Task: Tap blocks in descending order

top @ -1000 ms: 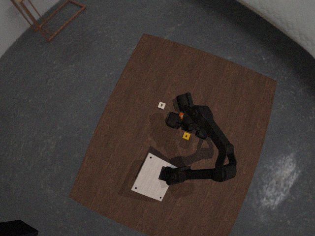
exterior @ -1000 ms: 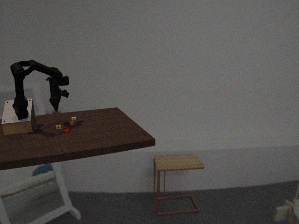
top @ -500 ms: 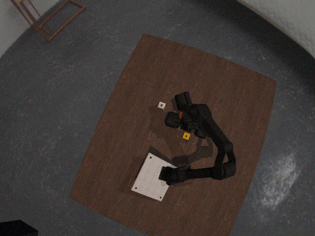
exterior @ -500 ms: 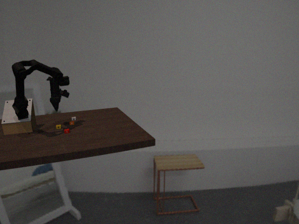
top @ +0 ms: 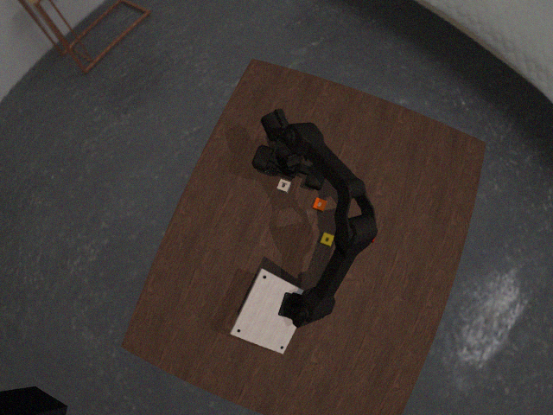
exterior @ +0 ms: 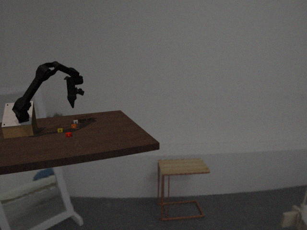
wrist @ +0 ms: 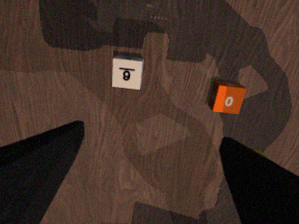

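The yellow block lies 14 cm to the right of my gripper tip, 12 cm below it and 11 cm behind it. Also, from my gripper tip: orange block (12 cm below, 9 cm to the right, 2 cm behind); white block (12 cm below, 3 cm to the left, 1 cm ahead); red block (26 cm to the right, 12 cm below, 6 cm behind).
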